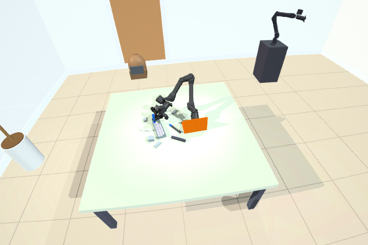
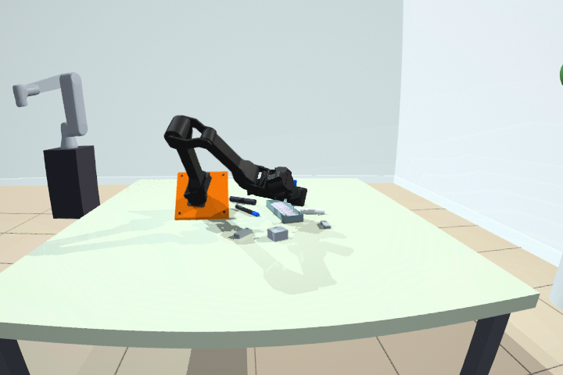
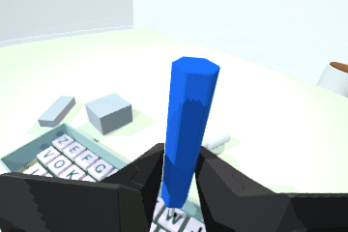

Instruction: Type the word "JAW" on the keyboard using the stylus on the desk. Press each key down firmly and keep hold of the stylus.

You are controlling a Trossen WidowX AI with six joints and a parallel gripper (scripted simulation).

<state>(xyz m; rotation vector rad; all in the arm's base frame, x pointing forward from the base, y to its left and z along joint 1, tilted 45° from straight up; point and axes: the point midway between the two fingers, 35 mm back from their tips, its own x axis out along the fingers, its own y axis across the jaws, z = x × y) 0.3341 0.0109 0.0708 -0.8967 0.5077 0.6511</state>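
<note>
My gripper tip is now 30 mm to the left of the j key and 70 mm above it. From my gripper tip the other things lie so: white stick 70 mm ahead, 30 mm to the left, 70 mm below; black-and-blue pen 160 mm behind, 30 mm to the left, 70 mm below; blue stylus 10 mm behind, 10 mm to the right, 20 mm below.
</note>
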